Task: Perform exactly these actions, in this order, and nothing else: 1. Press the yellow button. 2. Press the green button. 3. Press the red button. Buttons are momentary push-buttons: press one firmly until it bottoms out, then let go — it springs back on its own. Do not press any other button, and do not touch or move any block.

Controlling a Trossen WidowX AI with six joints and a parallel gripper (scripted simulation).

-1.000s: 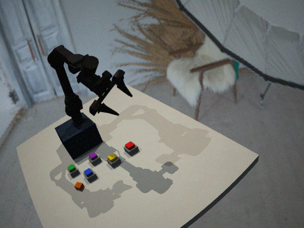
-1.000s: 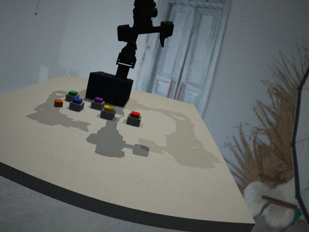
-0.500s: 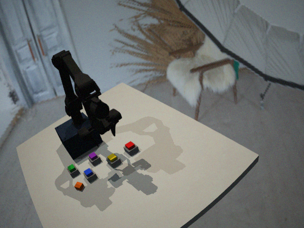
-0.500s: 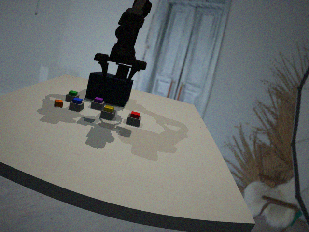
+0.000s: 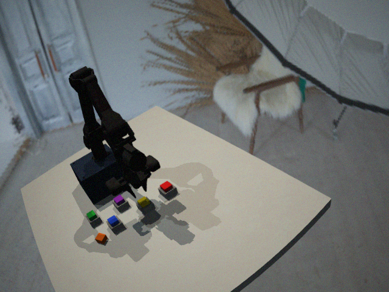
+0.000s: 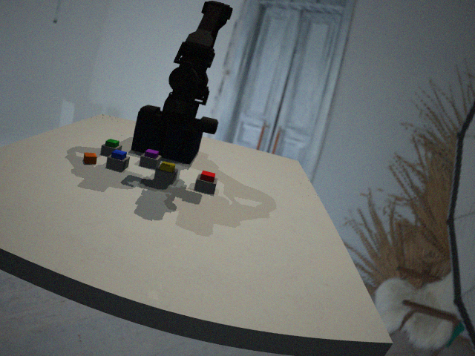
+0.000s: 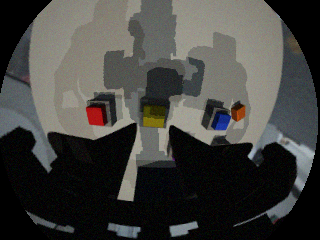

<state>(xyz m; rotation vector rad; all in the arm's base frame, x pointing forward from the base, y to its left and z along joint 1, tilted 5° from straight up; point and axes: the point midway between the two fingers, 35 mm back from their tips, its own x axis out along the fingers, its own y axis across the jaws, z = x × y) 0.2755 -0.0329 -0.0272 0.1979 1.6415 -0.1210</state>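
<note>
Right now my gripper tip is 30 mm above the yellow button. From my gripper tip the other things lie so: red button 100 mm to the left, 30 mm below, 20 mm ahead; then purple button 90 mm behind, 50 mm to the right, 30 mm below; then blue button 130 mm to the right, 30 mm below, 20 mm behind.
</note>
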